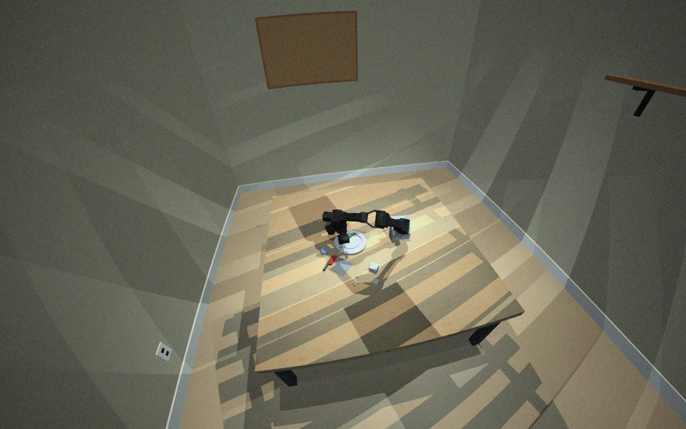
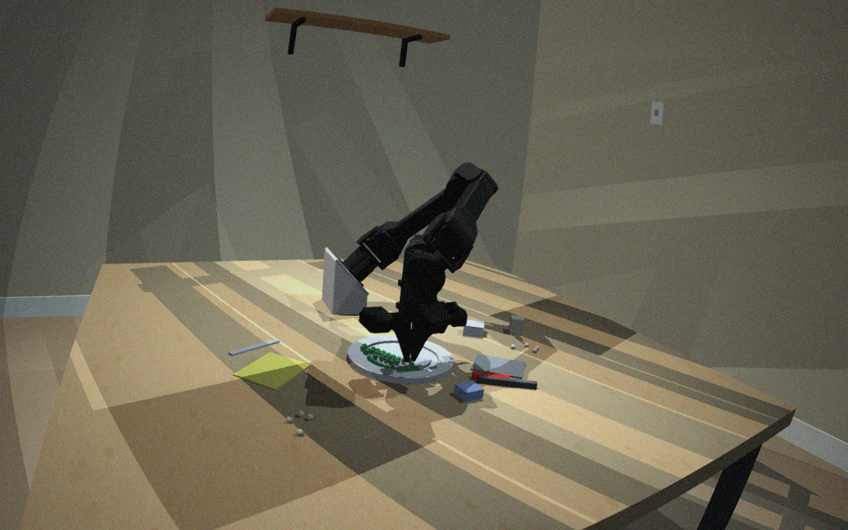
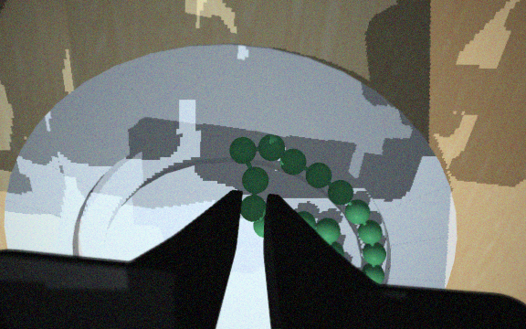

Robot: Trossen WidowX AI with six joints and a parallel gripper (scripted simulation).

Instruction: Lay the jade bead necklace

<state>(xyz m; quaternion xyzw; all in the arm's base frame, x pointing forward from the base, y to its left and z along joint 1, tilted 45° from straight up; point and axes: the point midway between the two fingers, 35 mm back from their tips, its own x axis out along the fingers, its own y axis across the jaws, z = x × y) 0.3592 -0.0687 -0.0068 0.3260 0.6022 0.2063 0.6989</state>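
My gripper tip is now 5 cm past the round grey bead board, 1 cm to the right of it and 1 cm above it. From my gripper tip the other things lie so: grey plate (5 cm ahead, 18 cm to the left, 2 cm below); then blue block (12 cm ahead, 4 cm to the left, 1 cm below); then red and black pen (11 cm ahead, 13 cm to the left, 1 cm below).
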